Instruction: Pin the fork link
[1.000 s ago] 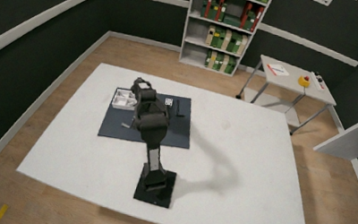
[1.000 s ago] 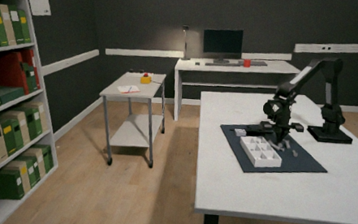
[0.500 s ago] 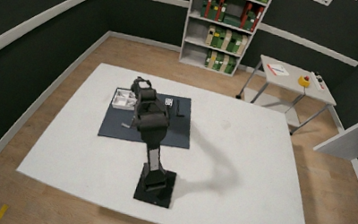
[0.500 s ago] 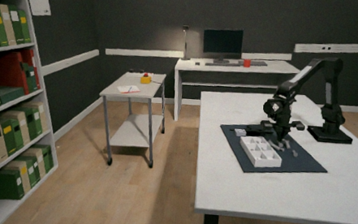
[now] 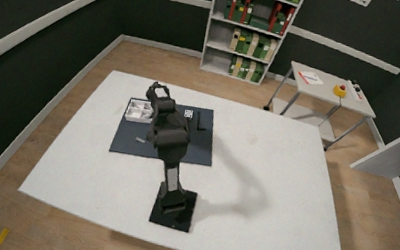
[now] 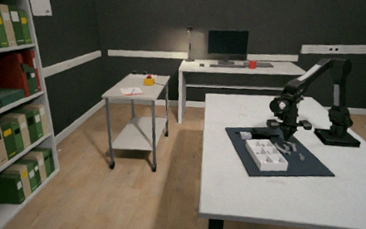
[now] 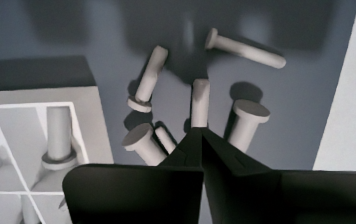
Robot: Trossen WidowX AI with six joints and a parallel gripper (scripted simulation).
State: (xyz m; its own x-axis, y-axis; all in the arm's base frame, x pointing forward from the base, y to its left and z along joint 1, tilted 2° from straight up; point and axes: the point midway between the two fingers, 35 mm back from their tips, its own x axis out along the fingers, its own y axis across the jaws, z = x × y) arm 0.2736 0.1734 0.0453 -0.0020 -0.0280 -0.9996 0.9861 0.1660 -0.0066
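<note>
My gripper is now 60 mm above the pin, 40 mm short of it and 20 mm to the left of it. From my hand the other things lie so: dark blue mat (80 mm below, 60 mm ahead); eye plate (100 mm to the right, 100 mm ahead, 60 mm below); white parts box (110 mm to the left, 100 mm ahead, 60 mm below).
</note>
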